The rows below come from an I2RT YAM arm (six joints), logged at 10 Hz.
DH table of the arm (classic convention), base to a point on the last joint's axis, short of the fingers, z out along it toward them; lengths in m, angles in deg. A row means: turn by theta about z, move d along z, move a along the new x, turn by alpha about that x. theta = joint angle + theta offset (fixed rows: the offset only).
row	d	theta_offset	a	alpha
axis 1	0.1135	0	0.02	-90
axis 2	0	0	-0.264	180
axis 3	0	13.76	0.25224	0
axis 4	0	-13.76	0.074	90
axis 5	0	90	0	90
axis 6	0.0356	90	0	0
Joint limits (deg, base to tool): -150..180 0..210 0..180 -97..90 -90..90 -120..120
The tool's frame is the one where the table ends.
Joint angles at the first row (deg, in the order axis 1, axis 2, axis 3, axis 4, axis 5, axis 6):
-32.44 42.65 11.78 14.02 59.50 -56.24
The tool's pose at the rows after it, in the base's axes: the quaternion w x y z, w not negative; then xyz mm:
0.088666 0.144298 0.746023 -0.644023 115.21 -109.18 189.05
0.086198 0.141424 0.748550 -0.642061 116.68 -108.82 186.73
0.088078 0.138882 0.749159 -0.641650 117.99 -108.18 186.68
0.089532 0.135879 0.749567 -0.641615 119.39 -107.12 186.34
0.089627 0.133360 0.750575 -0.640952 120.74 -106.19 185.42
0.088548 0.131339 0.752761 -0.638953 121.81 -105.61 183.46
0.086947 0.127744 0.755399 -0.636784 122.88 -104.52 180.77
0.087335 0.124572 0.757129 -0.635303 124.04 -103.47 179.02
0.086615 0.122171 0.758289 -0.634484 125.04 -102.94 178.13
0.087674 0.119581 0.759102 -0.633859 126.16 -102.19 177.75
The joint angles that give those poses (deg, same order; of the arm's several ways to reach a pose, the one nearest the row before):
-32.31 43.38 11.69 13.89 59.59 -55.74
-31.88 44.21 11.61 13.95 59.85 -55.38
-31.42 44.50 11.69 14.06 59.93 -55.31
-30.80 44.78 11.69 14.23 60.19 -55.28
-30.22 45.19 11.69 14.26 60.50 -55.06
-29.82 45.78 11.62 14.12 60.68 -54.57
-29.26 46.37 11.43 13.98 60.92 -54.11
-28.71 46.84 11.31 13.99 61.08 -53.77
-28.35 47.26 11.33 13.97 61.24 -53.61
-27.91 47.54 11.38 13.98 61.35 -53.48

